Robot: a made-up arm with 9 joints.
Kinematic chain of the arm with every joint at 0, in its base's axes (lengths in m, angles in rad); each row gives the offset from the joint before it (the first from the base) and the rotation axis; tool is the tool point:
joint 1: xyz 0 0 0.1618 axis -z
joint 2: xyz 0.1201 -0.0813 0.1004 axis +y
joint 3: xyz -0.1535 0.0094 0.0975 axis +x
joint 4: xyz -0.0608 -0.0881 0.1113 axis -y
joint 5: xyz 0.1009 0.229 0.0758 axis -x
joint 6: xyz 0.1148 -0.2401 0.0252 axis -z
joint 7: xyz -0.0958 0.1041 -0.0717 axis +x
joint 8: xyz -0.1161 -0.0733 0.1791 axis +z
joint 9: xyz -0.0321 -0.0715 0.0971 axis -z
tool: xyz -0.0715 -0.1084 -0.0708
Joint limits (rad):
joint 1: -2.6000..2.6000
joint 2: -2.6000..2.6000
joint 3: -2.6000..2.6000
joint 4: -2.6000..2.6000
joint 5: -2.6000..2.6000
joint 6: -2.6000..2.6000
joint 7: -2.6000..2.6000
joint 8: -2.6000..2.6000
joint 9: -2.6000..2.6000
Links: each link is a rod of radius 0.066 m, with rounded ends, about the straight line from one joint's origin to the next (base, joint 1, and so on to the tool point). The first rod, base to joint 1, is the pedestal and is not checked.
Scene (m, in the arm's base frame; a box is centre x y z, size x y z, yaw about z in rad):
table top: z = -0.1
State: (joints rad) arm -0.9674 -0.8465 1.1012 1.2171 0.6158 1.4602 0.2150 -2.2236 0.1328
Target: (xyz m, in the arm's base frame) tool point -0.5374 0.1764 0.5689
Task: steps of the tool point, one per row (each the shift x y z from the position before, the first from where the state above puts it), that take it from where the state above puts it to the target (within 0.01 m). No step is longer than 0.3 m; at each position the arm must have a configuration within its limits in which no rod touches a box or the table.
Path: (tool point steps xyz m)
1: -0.2824 0.0709 0.0624
2: -0.2192 0.1915 0.0425
3: -0.1085 0.2689 0.0189
4: 0.0229 0.2863 -0.0071

